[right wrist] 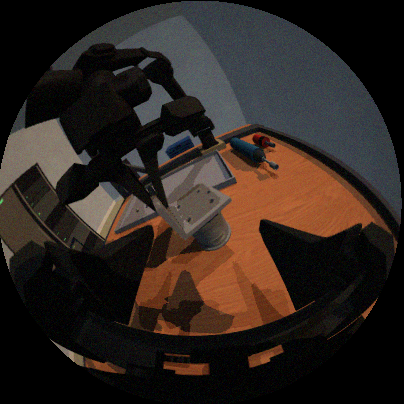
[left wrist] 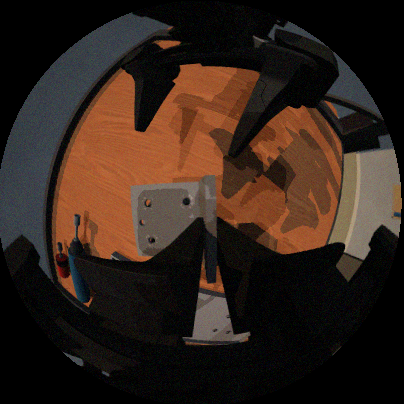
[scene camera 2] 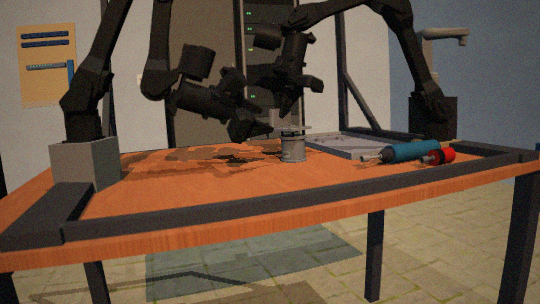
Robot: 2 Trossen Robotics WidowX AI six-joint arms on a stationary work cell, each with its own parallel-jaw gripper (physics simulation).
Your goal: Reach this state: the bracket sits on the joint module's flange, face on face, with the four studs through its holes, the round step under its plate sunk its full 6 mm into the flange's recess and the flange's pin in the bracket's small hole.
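Frame: origin at the left arm's base, x left, y back, z up, level; metres.
Seen in the pictures: left gripper, fingertip midpoint: [right wrist: 162, 209] [left wrist: 207, 222] [scene camera 2: 279, 117]; right gripper, fingertip midpoint: [right wrist: 207, 228] [left wrist: 174, 138] [scene camera 2: 267, 120]; left arm's base, link origin: [right wrist: 209, 144] [scene camera 2: 436, 139]; right arm's base, link origin: [left wrist: 255, 32] [scene camera 2: 84, 140].
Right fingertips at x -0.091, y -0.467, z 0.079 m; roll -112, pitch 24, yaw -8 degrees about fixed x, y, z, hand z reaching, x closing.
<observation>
Pixels of each thing's middle, then the offset from my right fingertips to it.
- grey bracket, body centre: [left wrist: 164, 226] [right wrist: 186, 194] [scene camera 2: 290, 120] dy +0.067, dx -0.014, dz -0.005 m
- grey joint module, body centre: [right wrist: 204, 221] [scene camera 2: 293, 144] dy +0.072, dx -0.016, dz -0.064 m
- shallow grey tray, body centre: [left wrist: 194, 322] [scene camera 2: 345, 142] [right wrist: 164, 189] dy +0.309, dx -0.123, dz -0.093 m
- blue tool, body centre: [scene camera 2: 402, 152] [left wrist: 77, 266] [right wrist: 249, 150] dy +0.255, dx +0.161, dz -0.081 m
- red tool, body centre: [scene camera 2: 435, 157] [left wrist: 61, 259] [right wrist: 263, 141] dy +0.282, dx +0.233, dz -0.084 m
The grey bracket [scene camera 2: 300, 128] [left wrist: 167, 212] [right wrist: 202, 199] has a flat plate with holes and an upright wall. Its plate lies roughly level over the grey joint module [scene camera 2: 293, 150] [right wrist: 215, 236], with a narrow dark gap between plate and flange in the scene view. Whether studs or pin enter the holes cannot be told. My left gripper [scene camera 2: 284, 115] [left wrist: 207, 222] [right wrist: 162, 209] is shut on the bracket's upright wall. My right gripper [scene camera 2: 266, 119] [left wrist: 174, 138] [right wrist: 207, 228] is open and empty, close beside the bracket. The module is hidden under the plate in the left wrist view.
A shallow grey tray [scene camera 2: 345, 152] [right wrist: 231, 180] lies behind and right of the module. A blue tool [scene camera 2: 415, 151] [left wrist: 80, 280] [right wrist: 246, 148] and a red tool [scene camera 2: 442, 156] [left wrist: 62, 266] [right wrist: 260, 139] lie at the right in the scene view. A dark frame [scene camera 2: 210, 206] edges the table.
</observation>
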